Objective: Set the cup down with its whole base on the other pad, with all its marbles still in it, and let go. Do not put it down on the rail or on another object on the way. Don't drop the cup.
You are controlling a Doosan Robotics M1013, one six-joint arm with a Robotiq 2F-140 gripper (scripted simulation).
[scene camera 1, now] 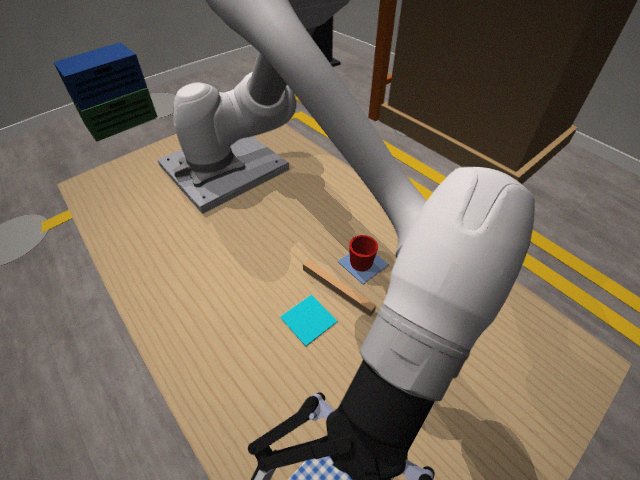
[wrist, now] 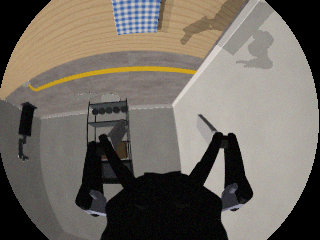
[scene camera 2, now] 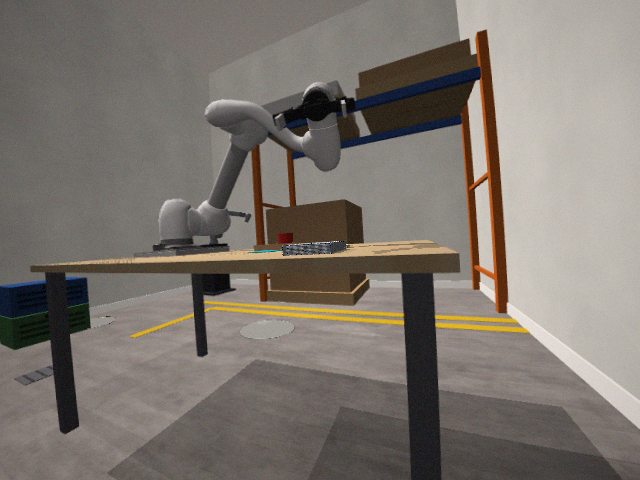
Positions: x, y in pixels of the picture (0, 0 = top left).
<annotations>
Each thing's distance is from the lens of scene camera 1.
red cup (scene camera 1: 367, 246): 0.95 m
wooden rail (scene camera 1: 344, 291): 0.88 m
cyan pad (scene camera 1: 309, 319): 0.87 m
</annotations>
